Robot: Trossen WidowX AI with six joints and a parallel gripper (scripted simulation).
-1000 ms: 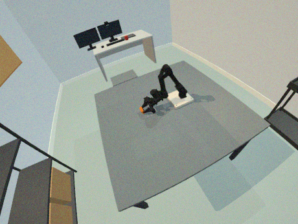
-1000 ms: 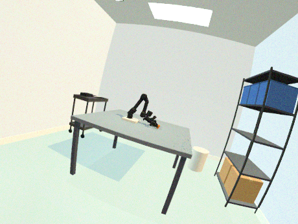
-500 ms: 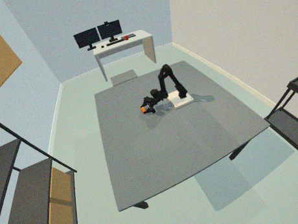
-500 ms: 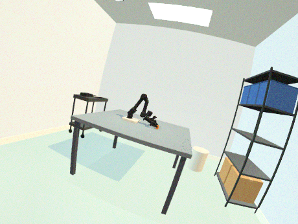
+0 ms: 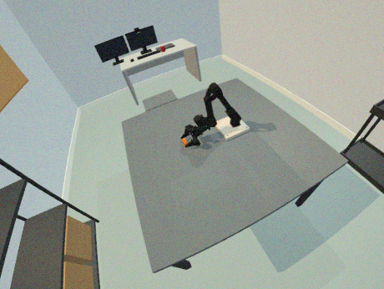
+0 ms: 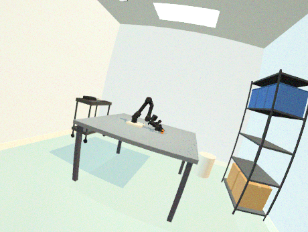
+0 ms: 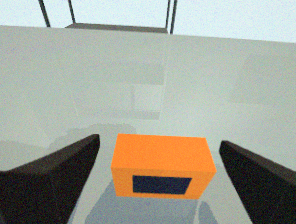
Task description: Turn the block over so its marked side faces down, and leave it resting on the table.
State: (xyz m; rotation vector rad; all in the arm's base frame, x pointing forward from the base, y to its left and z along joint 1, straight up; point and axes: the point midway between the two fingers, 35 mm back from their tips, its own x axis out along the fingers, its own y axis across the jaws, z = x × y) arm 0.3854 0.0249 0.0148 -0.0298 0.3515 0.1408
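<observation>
Right now my gripper tip is 2 cm past the orange block and 1 cm above it.
</observation>
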